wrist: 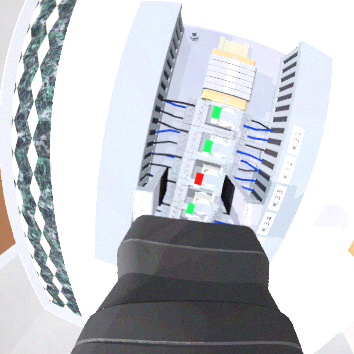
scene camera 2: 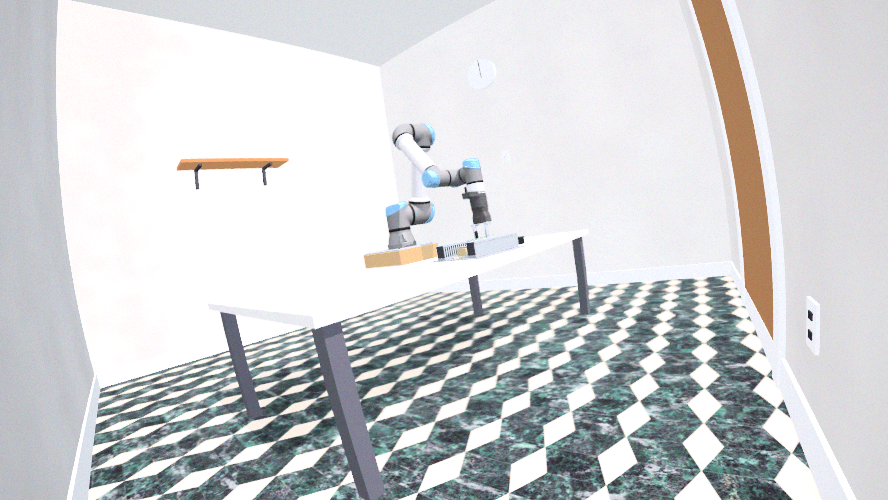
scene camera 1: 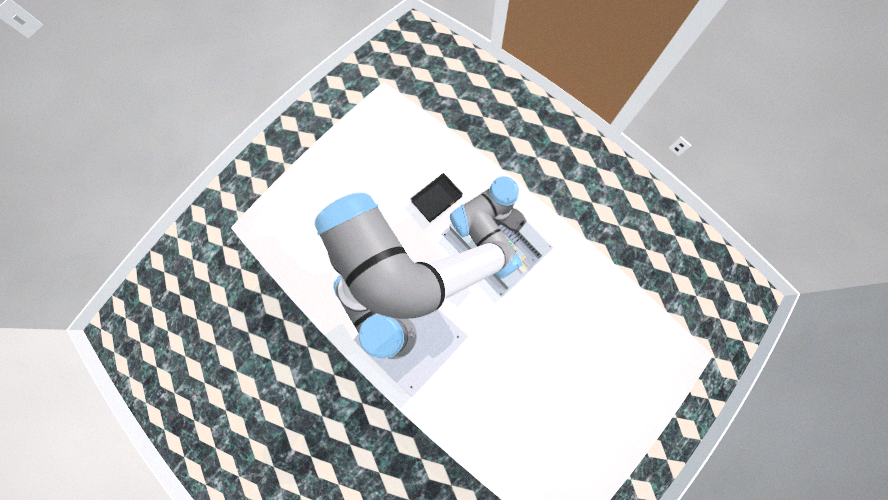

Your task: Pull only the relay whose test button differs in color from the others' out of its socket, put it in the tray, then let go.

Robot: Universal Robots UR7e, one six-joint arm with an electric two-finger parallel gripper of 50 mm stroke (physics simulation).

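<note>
The relay with the red test button sits in its socket in the row, in the wrist view. Relays with green buttons sit on both sides of it: two above it in the view and one below it, partly hidden by the gripper body. My gripper is open and empty, pointing down over the row. Its fingers stand on either side of the row, level in the view with the red-button relay and the green one below it. The black tray lies beside the panel and looks empty.
A grey slotted cable duct runs left of the relays, and another duct with labels runs right. Black and blue wires join sockets to ducts. A terminal block stands at the row's upper end. The arm covers part of the panel in scene camera 1.
</note>
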